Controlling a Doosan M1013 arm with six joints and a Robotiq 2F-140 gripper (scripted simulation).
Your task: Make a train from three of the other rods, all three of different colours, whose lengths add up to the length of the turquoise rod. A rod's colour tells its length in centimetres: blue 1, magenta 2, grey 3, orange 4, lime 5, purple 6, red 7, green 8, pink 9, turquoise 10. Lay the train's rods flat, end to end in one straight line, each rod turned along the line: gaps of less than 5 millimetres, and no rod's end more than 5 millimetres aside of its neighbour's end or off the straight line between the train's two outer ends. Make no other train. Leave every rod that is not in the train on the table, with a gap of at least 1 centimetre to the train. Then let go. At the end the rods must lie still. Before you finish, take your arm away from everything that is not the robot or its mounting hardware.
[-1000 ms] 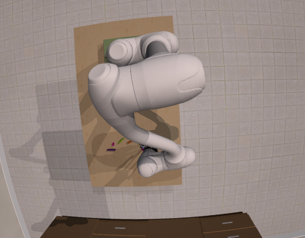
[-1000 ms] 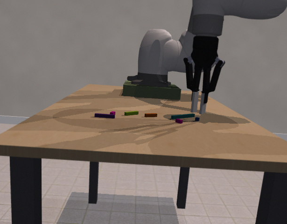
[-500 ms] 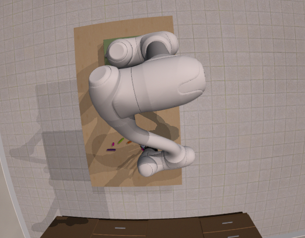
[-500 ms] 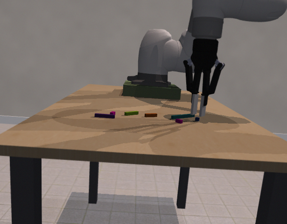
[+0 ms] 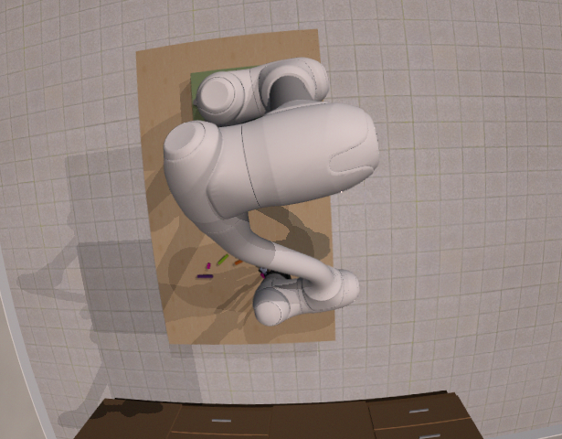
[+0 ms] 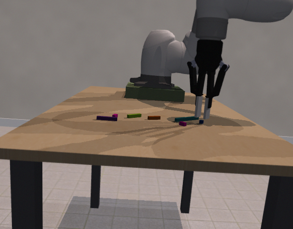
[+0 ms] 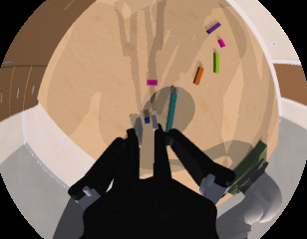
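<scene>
Now: the blue rod 50 mm below my hand. Also, from my hand: orange rod 20 mm ahead, 150 mm to the right, 50 mm below; lime rod 20 mm ahead, 210 mm to the right, 50 mm below; turquoise rod 20 mm behind, 50 mm to the right, 50 mm below.
</scene>
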